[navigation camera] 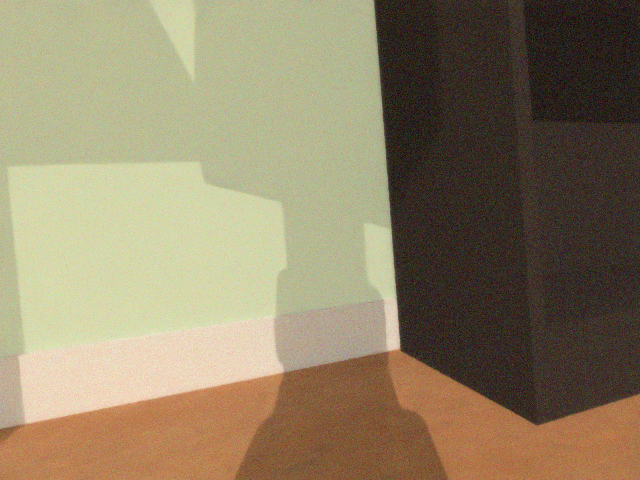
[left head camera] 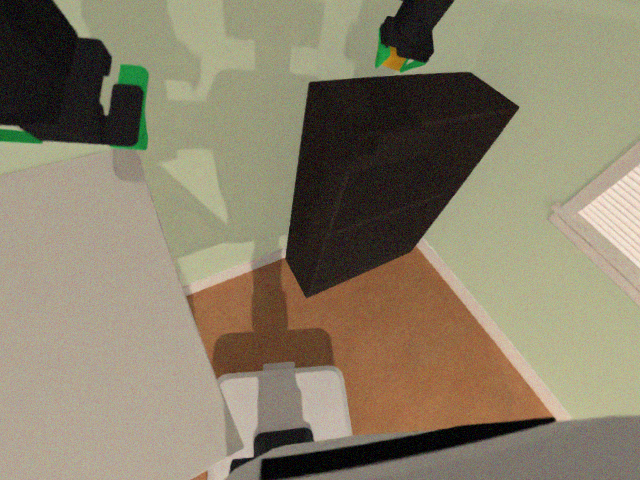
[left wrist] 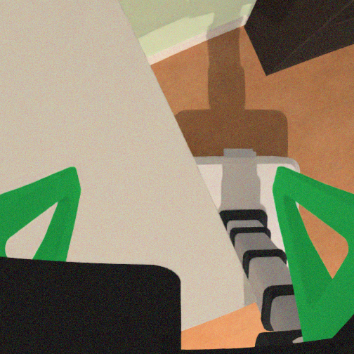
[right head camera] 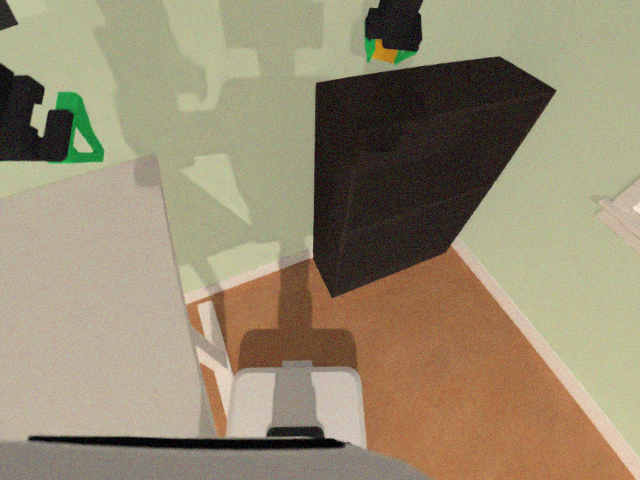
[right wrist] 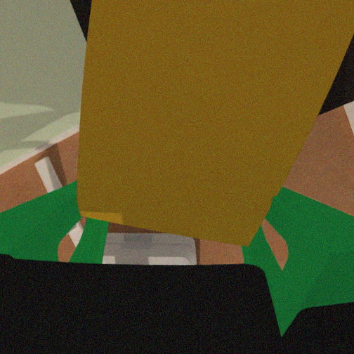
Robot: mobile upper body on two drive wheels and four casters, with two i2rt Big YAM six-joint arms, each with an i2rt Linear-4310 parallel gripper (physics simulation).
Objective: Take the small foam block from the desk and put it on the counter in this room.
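Places are measured from the left arm's base along level axes (x ahead, y left, z up), in metres.
Where they show: left gripper, fingertip midpoint: (left head camera: 94, 140) (right head camera: 63, 155); right gripper, fingertip midpoint: (left head camera: 388, 68) (right head camera: 381, 61).
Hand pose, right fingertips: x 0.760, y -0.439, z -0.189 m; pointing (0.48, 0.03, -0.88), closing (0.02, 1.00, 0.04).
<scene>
Each offset is from my right fingertips to the centre of the thing. "spot": to the spot under its first point. Level surfaces: height alone.
The small foam block, orange-yellow @[dx +0.036, dy -0.010, dz +0.039 m] (left head camera: 393, 59) (right head camera: 384, 50) (right wrist: 200, 110), is between the fingers of my right gripper (left head camera: 400, 64) (right head camera: 383, 59) (right wrist: 172, 176), which is shut on it. In both head camera views they appear just above the far top edge of a tall dark cabinet @[spot: dx +0.285, dy -0.280, dz -0.608 m] (left head camera: 382, 180) (right head camera: 408, 180) (navigation camera: 454, 206); no contact shows. My left gripper (left head camera: 77, 139) (left wrist: 176, 177) is open and empty, over the edge of a pale flat-topped surface @[dz -0.271 m] (left head camera: 93, 310) (right head camera: 93, 310) (left wrist: 100, 100) at the left. I cannot tell which furniture is the desk or the counter.
The green wall (left head camera: 516, 155) (navigation camera: 129, 258) has a white baseboard (left head camera: 480, 315) (navigation camera: 180, 351). The cabinet stands by the corner on the brown floor @[dz -1.221 m] (left head camera: 403, 351) (right head camera: 439, 361) (navigation camera: 155, 423). The robot's white base (left head camera: 328, 397) (right head camera: 343, 403) is close beside the pale surface. A slatted window @[spot: dx -0.192, dy -0.994, dz -0.277 m] (left head camera: 620, 217) is at the right.
</scene>
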